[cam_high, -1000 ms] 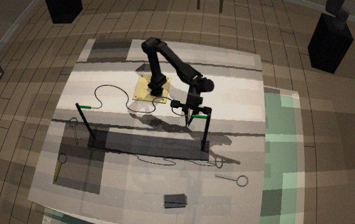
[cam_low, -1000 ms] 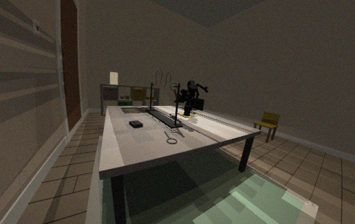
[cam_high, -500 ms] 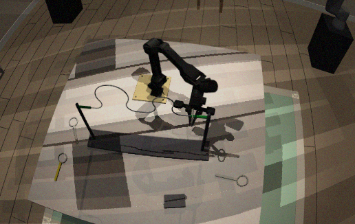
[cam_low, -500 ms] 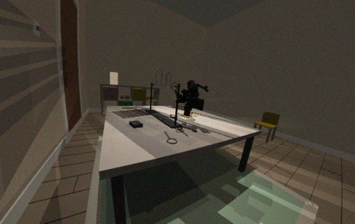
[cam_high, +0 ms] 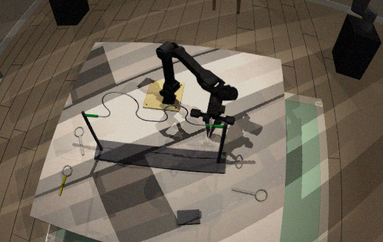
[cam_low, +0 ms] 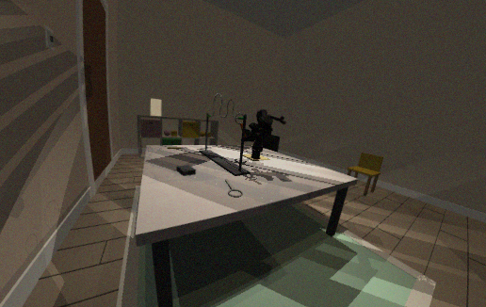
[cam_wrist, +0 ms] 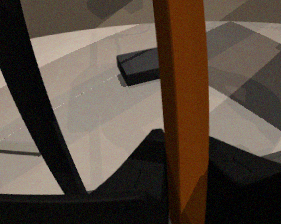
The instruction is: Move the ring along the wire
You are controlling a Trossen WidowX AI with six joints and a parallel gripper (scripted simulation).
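My gripper tip is 90 mm below the orange-handled ring and 10 mm short of it. Round my gripper tip: yellow-handled ring (690 mm to the right, 310 mm ahead, 190 mm below); dark block (330 mm ahead, 180 mm below, 10 mm to the right).
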